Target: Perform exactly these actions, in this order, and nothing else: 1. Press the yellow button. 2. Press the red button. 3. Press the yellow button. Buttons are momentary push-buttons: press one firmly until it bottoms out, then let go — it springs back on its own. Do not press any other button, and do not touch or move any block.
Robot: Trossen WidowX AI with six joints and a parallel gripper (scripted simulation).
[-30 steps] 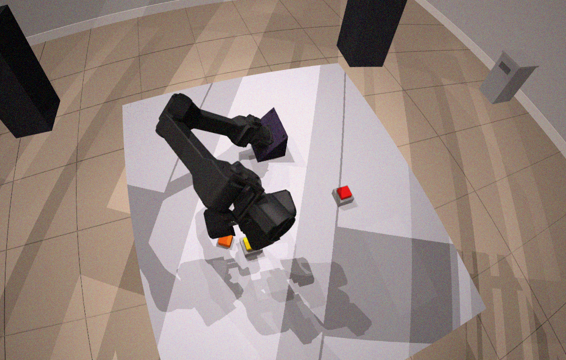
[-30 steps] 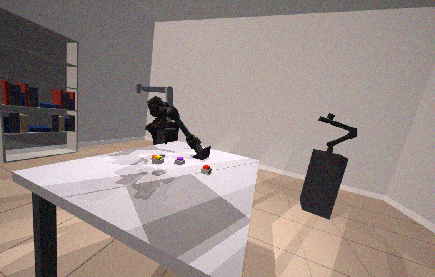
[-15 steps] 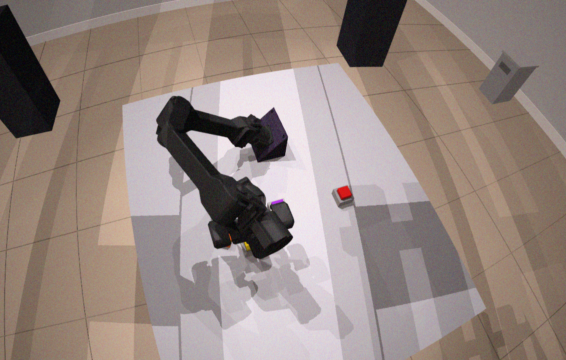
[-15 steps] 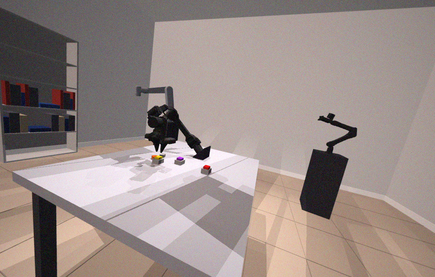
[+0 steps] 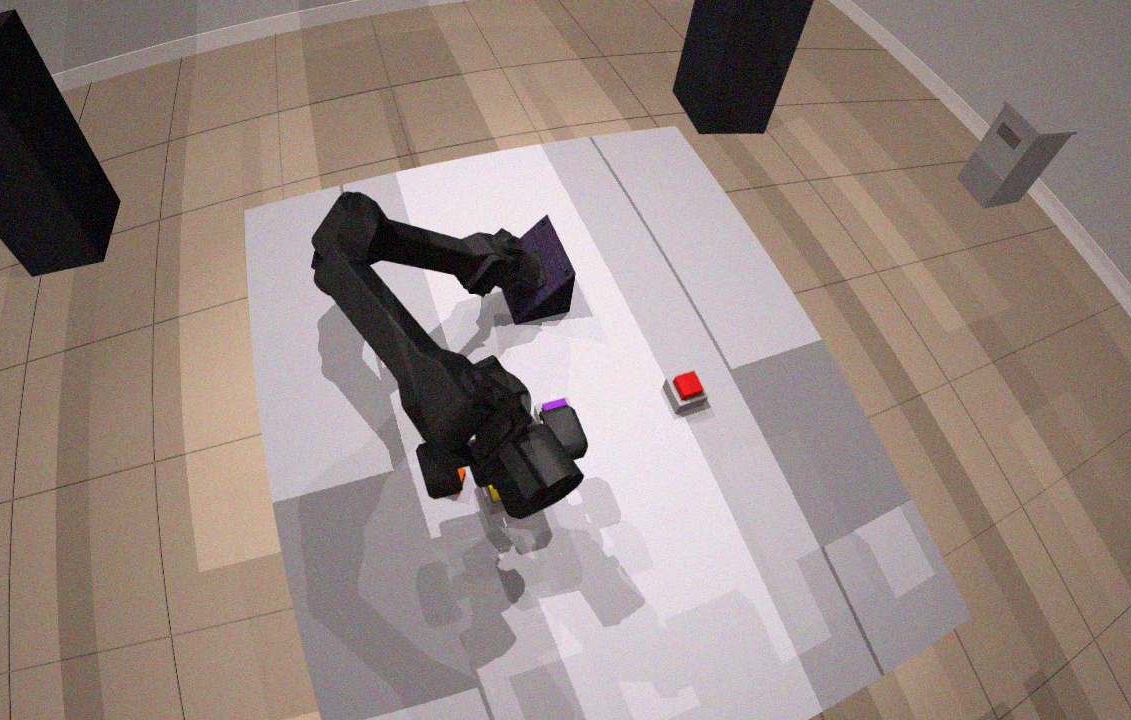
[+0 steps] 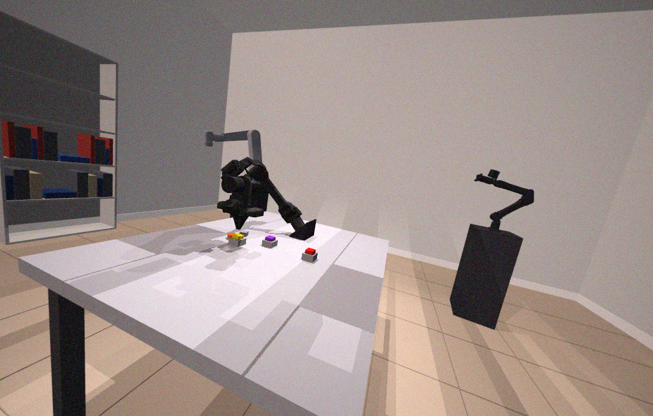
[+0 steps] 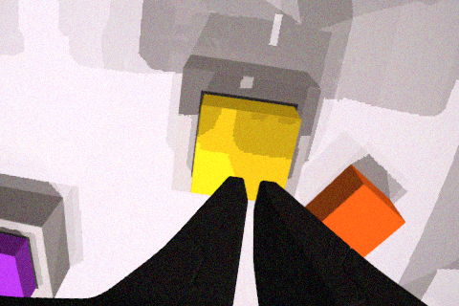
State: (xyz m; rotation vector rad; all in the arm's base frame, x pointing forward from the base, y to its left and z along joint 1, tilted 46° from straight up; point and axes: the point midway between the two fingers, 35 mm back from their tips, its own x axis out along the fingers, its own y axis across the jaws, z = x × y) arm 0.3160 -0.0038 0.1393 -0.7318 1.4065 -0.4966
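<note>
Right now the yellow button is 30 mm below my gripper tip. Round my gripper tip: orange block 60 mm to the right, 50 mm below, 30 mm behind; purple button 90 mm to the left, 90 mm behind, 30 mm below; small grey block 100 mm behind, 70 mm to the right, 50 mm below.
</note>
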